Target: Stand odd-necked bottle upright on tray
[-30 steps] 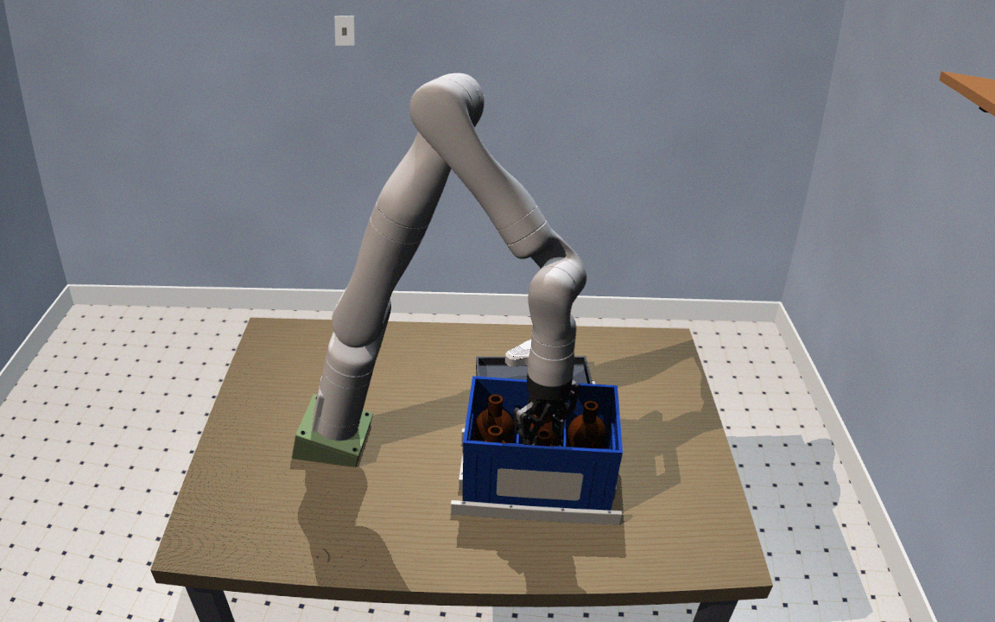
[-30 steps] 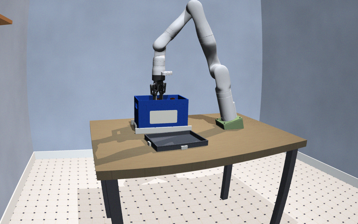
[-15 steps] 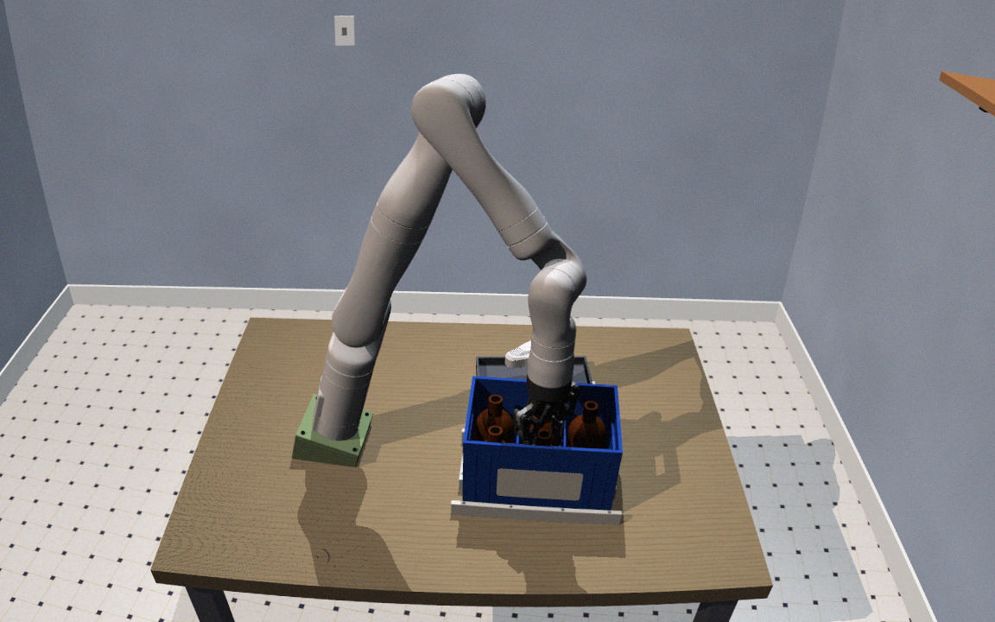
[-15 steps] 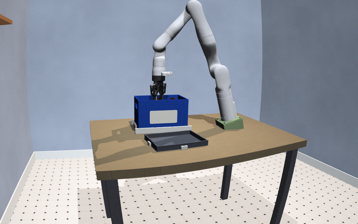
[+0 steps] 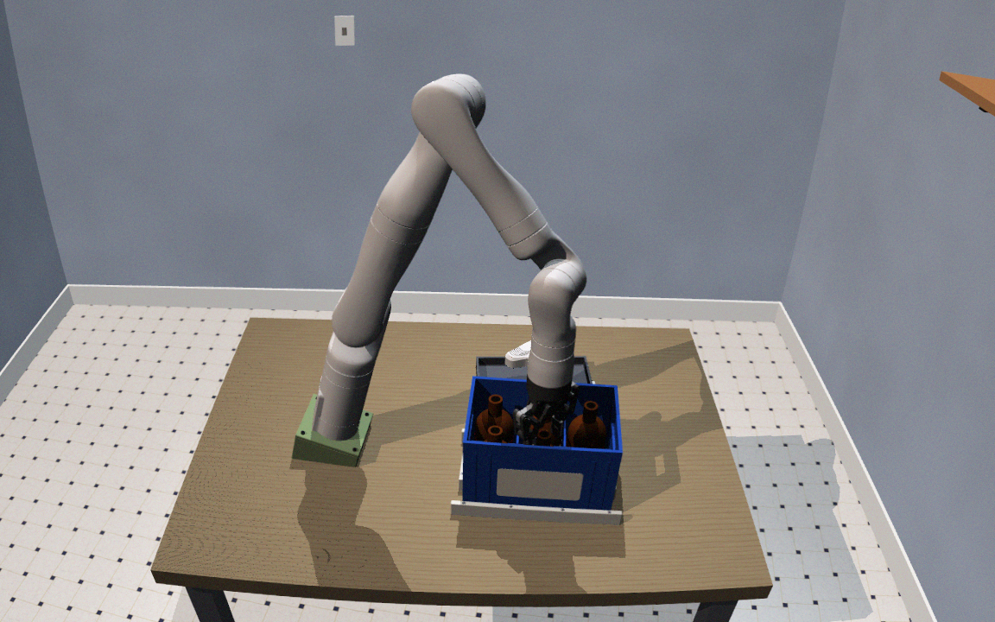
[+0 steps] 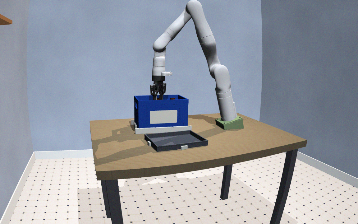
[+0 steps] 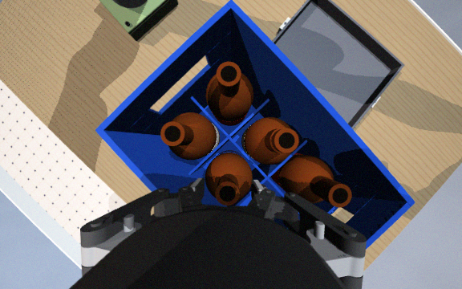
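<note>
My hand is 1 cm short of the blue crate, 4 cm to the right of it and 7 cm above it. The rest, counted from my hand: dark grey tray (3 cm ahead, 32 cm to the left, 14 cm below).
</note>
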